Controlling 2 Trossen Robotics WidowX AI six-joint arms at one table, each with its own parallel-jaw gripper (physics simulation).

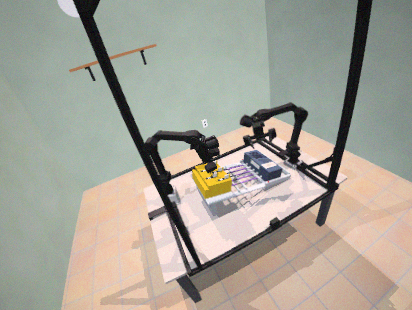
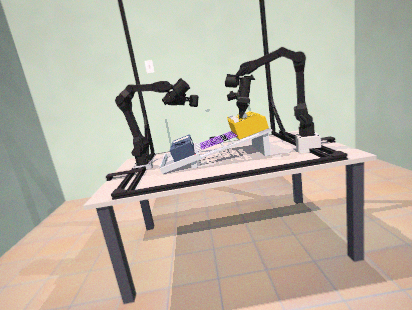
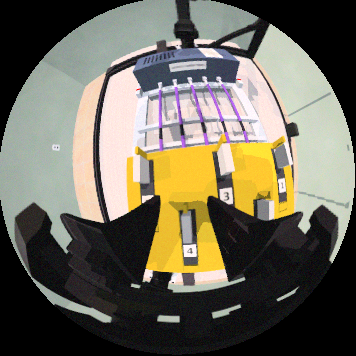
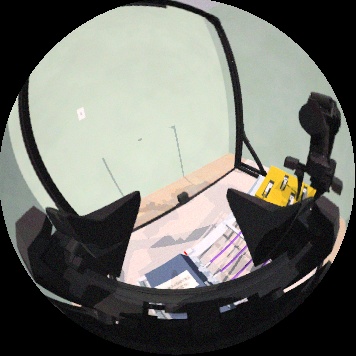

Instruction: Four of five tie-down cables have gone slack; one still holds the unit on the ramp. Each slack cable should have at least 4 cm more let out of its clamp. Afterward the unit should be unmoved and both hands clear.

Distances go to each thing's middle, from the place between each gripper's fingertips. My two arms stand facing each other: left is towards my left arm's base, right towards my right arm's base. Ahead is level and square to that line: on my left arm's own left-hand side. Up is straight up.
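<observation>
The clamp marked 5 (image 3: 142, 168) is 4 cm ahead of my left hand, and the clamp marked 4 (image 3: 187, 220) is 1 cm behind that hand, 4 cm to the left of it and 1 cm above it. As for the clamp marked 3 (image 3: 223, 163), my left hand is 4 cm beyond it and 2 cm to the left of it.
From my right hand, you'd find the clamp marked 5 at 140 mm ahead, 280 mm to the left and 120 mm below, and the clamp marked 4 at 90 mm ahead, 320 mm to the left and 110 mm below. That right hand is 60 mm short of the clamp marked 3, 260 mm to the right of it and 120 mm above it.
</observation>
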